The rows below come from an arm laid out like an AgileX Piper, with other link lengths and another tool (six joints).
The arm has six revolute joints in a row. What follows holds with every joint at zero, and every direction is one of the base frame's.
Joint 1 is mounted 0.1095 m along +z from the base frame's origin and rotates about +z.
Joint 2 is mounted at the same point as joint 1 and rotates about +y.
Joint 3 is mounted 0.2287 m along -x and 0.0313 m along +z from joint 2 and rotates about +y.
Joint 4 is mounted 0.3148 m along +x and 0.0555 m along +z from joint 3 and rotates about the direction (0.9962, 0, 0.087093).
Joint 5 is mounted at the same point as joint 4 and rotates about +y.
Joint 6 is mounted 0.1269 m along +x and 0.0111 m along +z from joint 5 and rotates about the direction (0.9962, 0, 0.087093).
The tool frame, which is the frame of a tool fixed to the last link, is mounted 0.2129 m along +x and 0.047 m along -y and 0.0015 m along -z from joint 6; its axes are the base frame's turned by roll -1.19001, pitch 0.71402 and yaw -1.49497 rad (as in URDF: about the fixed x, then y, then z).
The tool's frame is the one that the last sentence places.
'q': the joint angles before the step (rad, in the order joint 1, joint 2, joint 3, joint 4, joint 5, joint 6). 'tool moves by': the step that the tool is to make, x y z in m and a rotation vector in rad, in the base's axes. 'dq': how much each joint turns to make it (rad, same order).
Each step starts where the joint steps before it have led.
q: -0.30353 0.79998 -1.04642 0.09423 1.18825 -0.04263
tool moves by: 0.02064 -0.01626 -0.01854 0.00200 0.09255 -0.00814
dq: -0.00265 0.19989 -0.11572 -0.02564 0.00488 -0.00192
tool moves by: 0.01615 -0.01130 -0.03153 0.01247 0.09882 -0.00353
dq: -0.00002 0.18063 -0.08474 -0.01822 0.00210 -0.00002
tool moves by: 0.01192 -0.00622 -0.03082 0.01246 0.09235 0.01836
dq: 0.00001 0.15900 -0.08026 -0.00627 0.01401 -0.02079
